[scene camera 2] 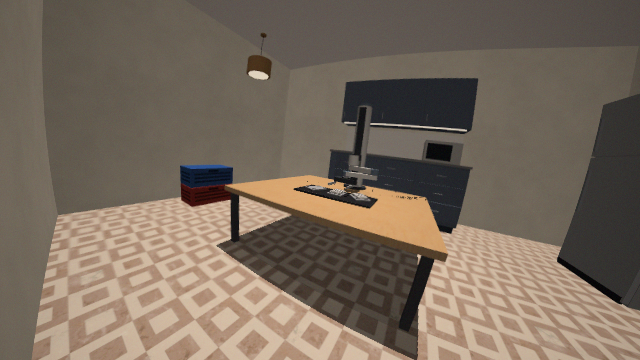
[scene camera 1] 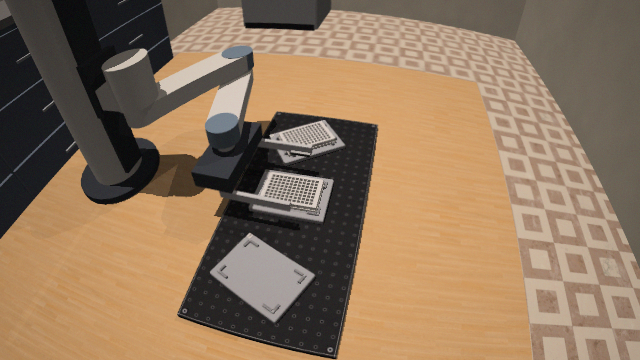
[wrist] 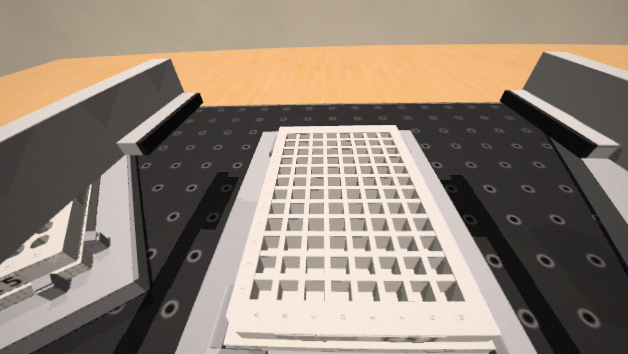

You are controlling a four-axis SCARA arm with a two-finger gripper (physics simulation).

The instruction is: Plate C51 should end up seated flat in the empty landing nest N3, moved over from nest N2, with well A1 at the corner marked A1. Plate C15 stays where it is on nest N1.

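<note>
White plate C51 (scene camera 1: pixel 291 189) (wrist: pixel 345 227) lies level on grey nest N2 (scene camera 1: pixel 327 200) (wrist: pixel 210 280), its A1 corner at the lower left in the wrist view. My gripper (scene camera 1: pixel 301 176) (wrist: pixel 347 77) is open and empty, its fingers wide apart on both sides of C51 and above it, touching neither side. White plate C15 (scene camera 1: pixel 307 134) (wrist: pixel 60 240) sits on nest N1 (scene camera 1: pixel 290 159) (wrist: pixel 117 260), partly hidden by one finger. Grey nest N3 (scene camera 1: pixel 262 277) (scene camera 2: pixel 316 187) is empty, with raised corner brackets. Its A1 mark is too small to read.
The nests stand on a black perforated board (scene camera 1: pixel 345 240) (scene camera 2: pixel 370 203) on the wooden table (scene camera 1: pixel 425 200) (scene camera 2: pixel 390 220). The arm's column (scene camera 1: pixel 75 100) (scene camera 2: pixel 362 135) stands beside the board. One finger reaches over the edge of nest N1 in scene camera 1.
</note>
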